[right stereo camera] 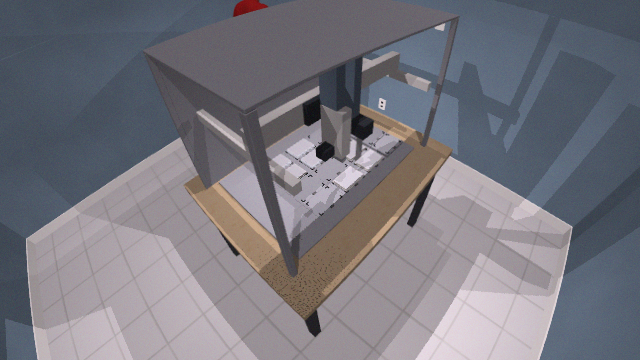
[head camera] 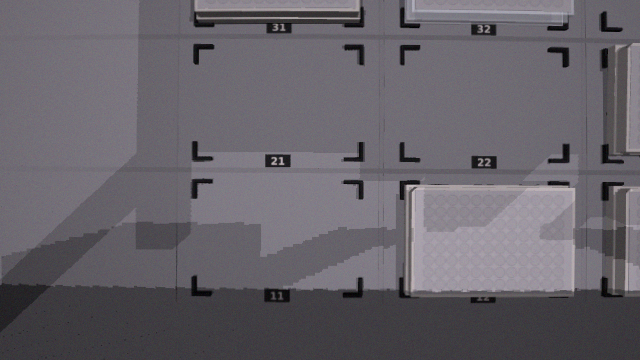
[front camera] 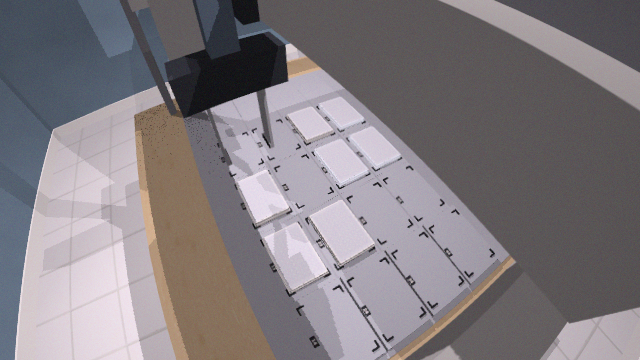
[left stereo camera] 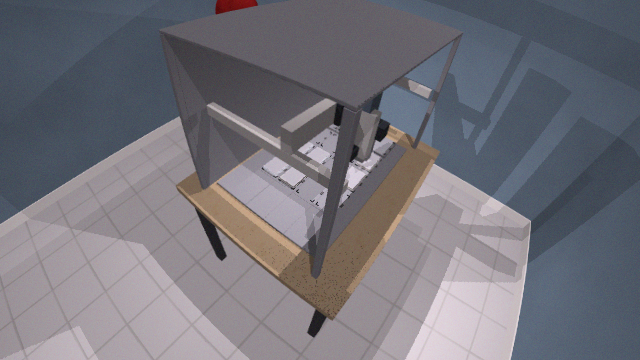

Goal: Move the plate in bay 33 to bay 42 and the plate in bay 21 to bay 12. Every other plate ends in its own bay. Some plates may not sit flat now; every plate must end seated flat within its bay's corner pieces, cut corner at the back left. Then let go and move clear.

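Frame: origin at the robot's base, x left, y down, z back, level; centimetres.
Seen in the pictures: gripper, between the fingertips: (right stereo camera: 349,153) (front camera: 248,150); robot's base, origin of its link: (right stereo camera: 321,214) (head camera: 196,291) (front camera: 218,144).
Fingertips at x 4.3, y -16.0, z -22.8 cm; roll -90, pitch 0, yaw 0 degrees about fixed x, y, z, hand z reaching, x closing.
Note:
Offsets run from my fingertips to a thing's middle. "spot": to the spot under its first point.
My gripper (front camera: 249,154) is open and empty, its two jaws hanging around the bay 11 and 21 area, above and apart from the nearest plate. In the stereo views it is partly hidden. A plate @(dx +0.0, dy +15.2, dz +0.0 cm) (front camera: 262,197) (head camera: 492,240) lies in bay 12 within its corner pieces and looks flat. Clear-edged plates stand in bay 42 @(spot: dx +31.9, dy +14.6, dz -0.7 cm) (front camera: 375,146) and bay 41 @(spot: dx +31.7, dy +14.5, dz +15.5 cm) (front camera: 341,112). Bays 11, 21, 22 and 33 hold no plate. The cut corners are too small to tell.
Other plates are in bay 31 @(spot: dx +21.1, dy +14.5, dz +15.2 cm) (front camera: 310,124), bay 32 @(spot: dx +21.1, dy +14.5, dz -0.7 cm) (front camera: 341,161), bay 13 @(spot: dx +0.2, dy +14.5, dz -17.2 cm) (front camera: 296,257) and bay 23 @(spot: dx +10.7, dy +14.4, dz -17.0 cm) (front camera: 341,232). The bay 23 plate shows a shadow at its lower right edge; I cannot tell whether it sits flat. An enclosure post @(spot: dx -15.7, dy -32.8, dz +49.8 cm) (left stereo camera: 337,190) (right stereo camera: 270,195) stands at the deck's corner.

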